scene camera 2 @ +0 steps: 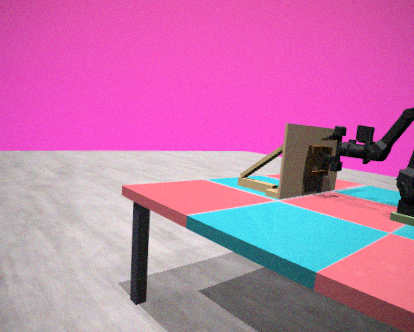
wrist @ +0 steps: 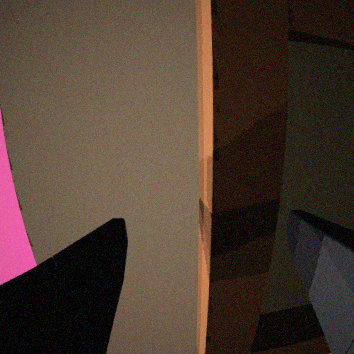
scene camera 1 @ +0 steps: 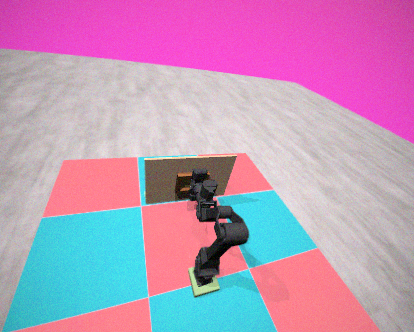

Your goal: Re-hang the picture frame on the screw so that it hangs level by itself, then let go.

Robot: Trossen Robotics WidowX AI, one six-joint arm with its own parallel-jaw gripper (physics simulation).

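The brown picture frame is against the upright tan board. Its lit orange side edge runs nearly straight up and down in the wrist view. My gripper is open and empty, close in front of the frame. In the wrist view one side bar shows between the two fingers: the left finger is over the bare board and the right finger is over the frame's dark inner panel. The arm hides part of the frame in scene camera 1. I cannot make out the screw, or whether a finger touches the frame.
The upright tan board stands on the red and cyan checkered table. A slanted wooden brace supports it from behind. The arm's base sits on a green plate in front of the board.
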